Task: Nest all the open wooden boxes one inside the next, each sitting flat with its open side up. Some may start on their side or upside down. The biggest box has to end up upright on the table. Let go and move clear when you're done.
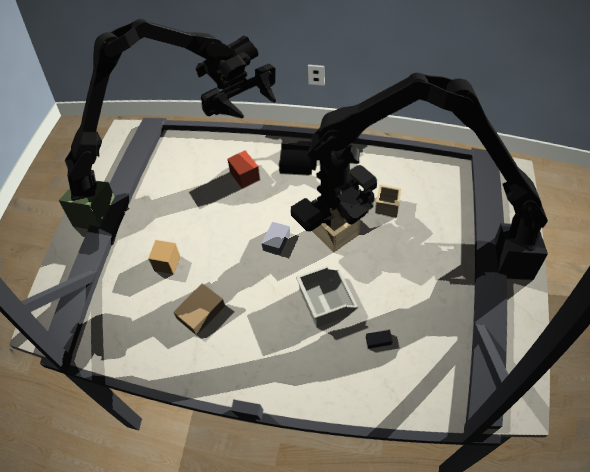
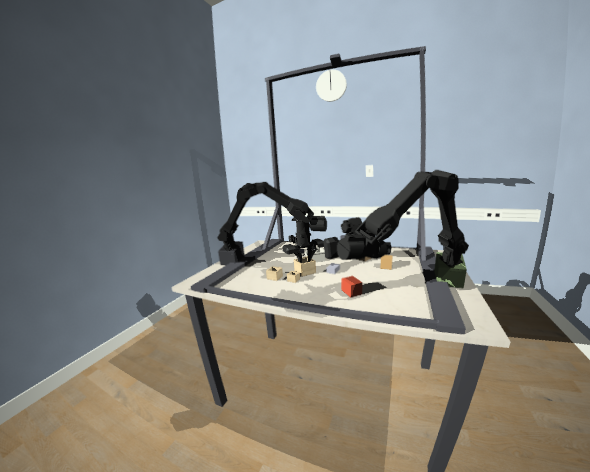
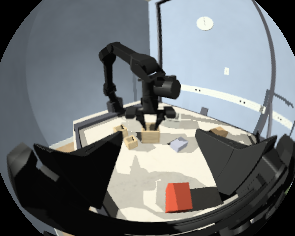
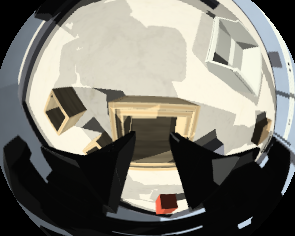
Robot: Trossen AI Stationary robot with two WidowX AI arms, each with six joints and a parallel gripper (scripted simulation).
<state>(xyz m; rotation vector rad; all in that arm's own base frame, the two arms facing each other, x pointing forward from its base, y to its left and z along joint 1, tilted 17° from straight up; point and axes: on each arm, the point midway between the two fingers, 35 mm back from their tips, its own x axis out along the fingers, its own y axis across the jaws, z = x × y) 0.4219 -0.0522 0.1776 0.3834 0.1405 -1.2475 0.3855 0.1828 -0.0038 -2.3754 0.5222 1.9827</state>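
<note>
The large wooden box lies 6 cm below my right hand. From my right hand the other things lie so: grey-blue cube: 4 cm behind, 12 cm to the left, 6 cm below; small wooden box: 9 cm ahead, 2 cm to the right, 6 cm below; grey open tray: 17 cm behind, 1 cm to the right, 5 cm below.
</note>
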